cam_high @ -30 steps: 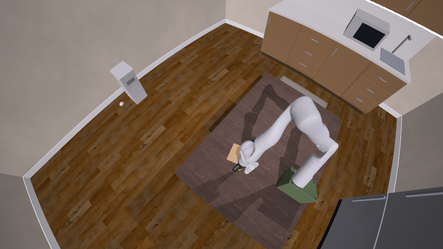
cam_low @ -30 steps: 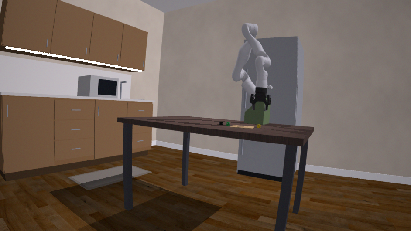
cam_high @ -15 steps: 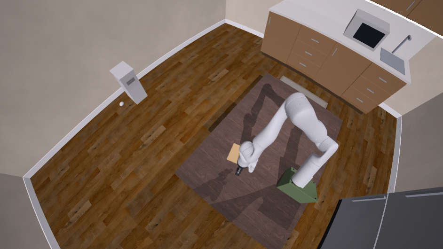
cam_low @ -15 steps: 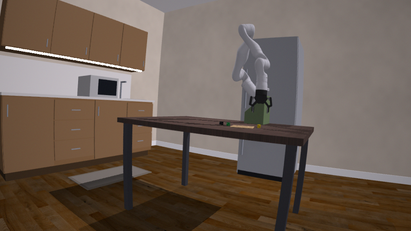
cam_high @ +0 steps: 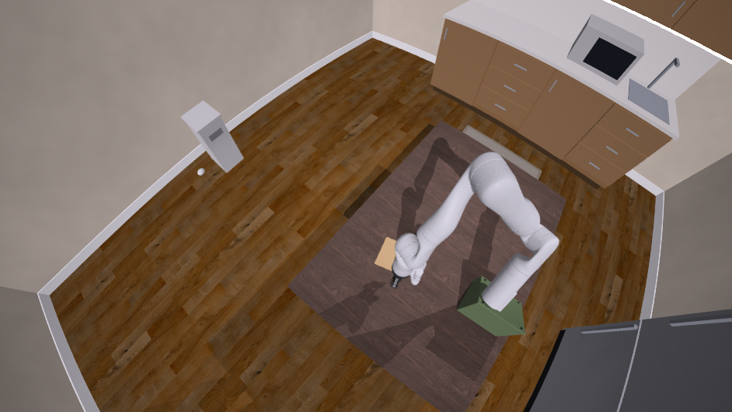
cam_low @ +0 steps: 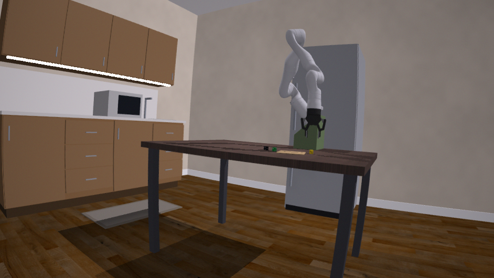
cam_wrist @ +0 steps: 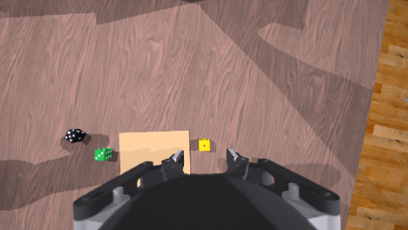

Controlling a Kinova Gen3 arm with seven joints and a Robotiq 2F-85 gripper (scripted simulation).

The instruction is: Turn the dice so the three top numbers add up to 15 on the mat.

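Right now the yellow die is 90 mm below my hand. Also, from my hand: black die 250 mm to the right, 90 mm below, 60 mm ahead; then green die 190 mm to the right, 90 mm below, 70 mm ahead; then tan mat 100 mm below, 80 mm to the right, 70 mm ahead.
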